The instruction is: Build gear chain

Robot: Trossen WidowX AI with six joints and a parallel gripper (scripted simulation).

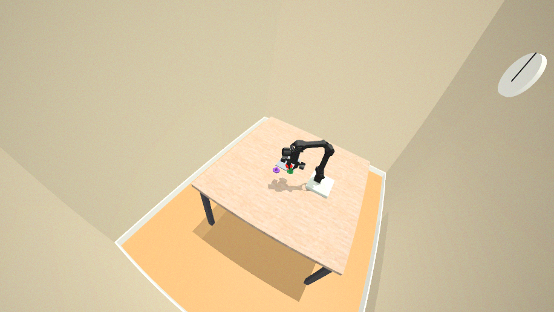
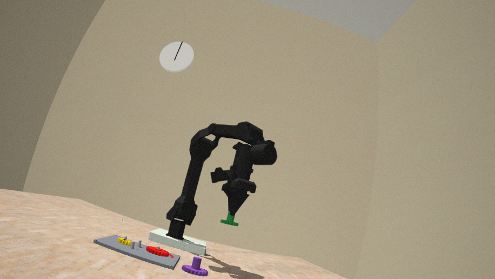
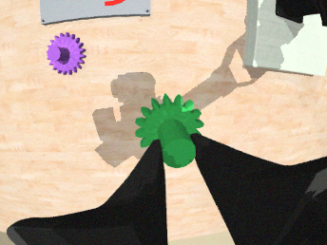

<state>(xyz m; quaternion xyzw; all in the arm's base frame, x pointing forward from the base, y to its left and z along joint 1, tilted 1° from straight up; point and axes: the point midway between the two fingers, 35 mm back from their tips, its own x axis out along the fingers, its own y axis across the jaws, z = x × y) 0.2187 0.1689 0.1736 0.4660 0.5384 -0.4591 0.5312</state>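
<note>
Now: gripper tip 27 cm to the left of the yellow gear, 15 cm above it and 9 cm short of it. The rest, counted from my gripper tip: purple gear (15 cm below, 14 cm ahead, 6 cm to the right); then red gear (18 cm to the right, 15 cm below, 7 cm ahead); then green gear (1 cm below).
</note>
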